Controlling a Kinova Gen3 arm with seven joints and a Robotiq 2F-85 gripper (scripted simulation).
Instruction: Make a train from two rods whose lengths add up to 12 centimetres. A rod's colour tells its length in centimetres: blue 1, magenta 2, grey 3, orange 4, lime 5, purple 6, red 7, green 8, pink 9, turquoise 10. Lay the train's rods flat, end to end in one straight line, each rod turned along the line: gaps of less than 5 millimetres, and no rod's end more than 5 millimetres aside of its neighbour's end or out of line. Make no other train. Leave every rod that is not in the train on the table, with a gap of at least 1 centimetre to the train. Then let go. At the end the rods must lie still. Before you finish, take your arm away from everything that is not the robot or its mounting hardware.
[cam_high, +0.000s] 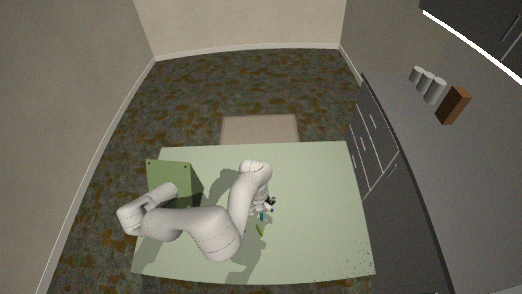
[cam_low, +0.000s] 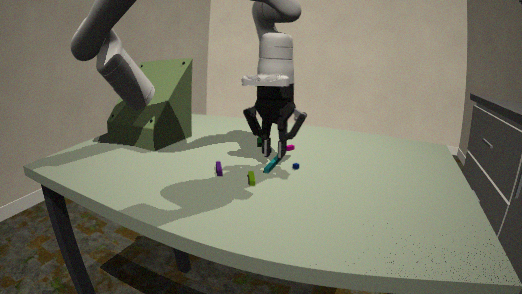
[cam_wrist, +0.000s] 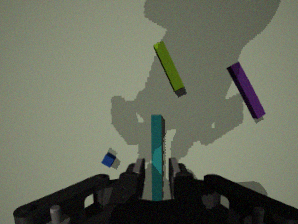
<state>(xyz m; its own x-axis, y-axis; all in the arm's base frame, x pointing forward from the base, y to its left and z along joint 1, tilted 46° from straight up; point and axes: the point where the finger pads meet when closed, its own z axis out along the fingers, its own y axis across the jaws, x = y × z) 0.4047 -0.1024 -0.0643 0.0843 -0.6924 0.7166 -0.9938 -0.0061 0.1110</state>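
Right now my hand is 30 mm above the turquoise rod. From my hand the other things lie so: magenta rod: 120 mm to the left, 30 mm below; then purple rod: 90 mm behind, 80 mm to the right, 30 mm below; then lime rod: 100 mm to the right, 30 mm below.
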